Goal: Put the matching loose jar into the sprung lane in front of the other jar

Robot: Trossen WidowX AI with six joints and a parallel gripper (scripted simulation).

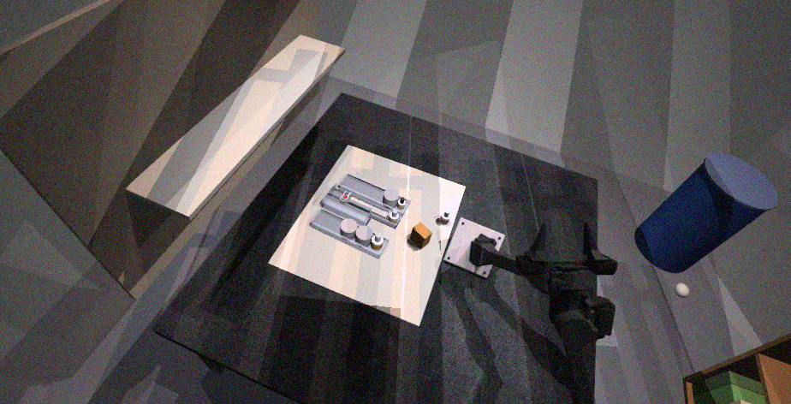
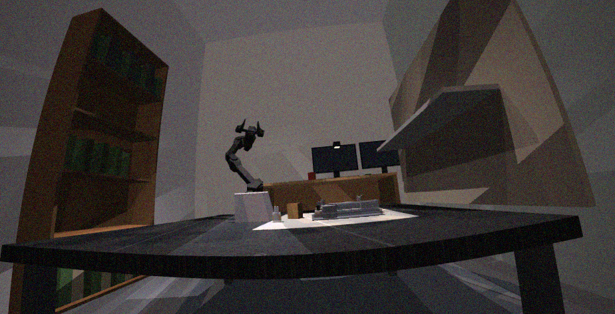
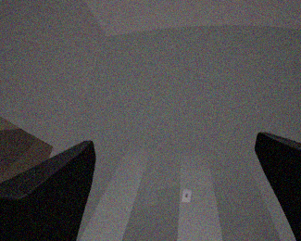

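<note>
Right now my gripper tip is 570 mm above the brown box, 310 mm short of it and 210 mm to the left of it. From my gripper tip the other things lie so: long shelf: 940 mm ahead, 240 mm below, 140 mm to the right; then grey lane rack: 590 mm below, 580 mm ahead, 190 mm to the right.
</note>
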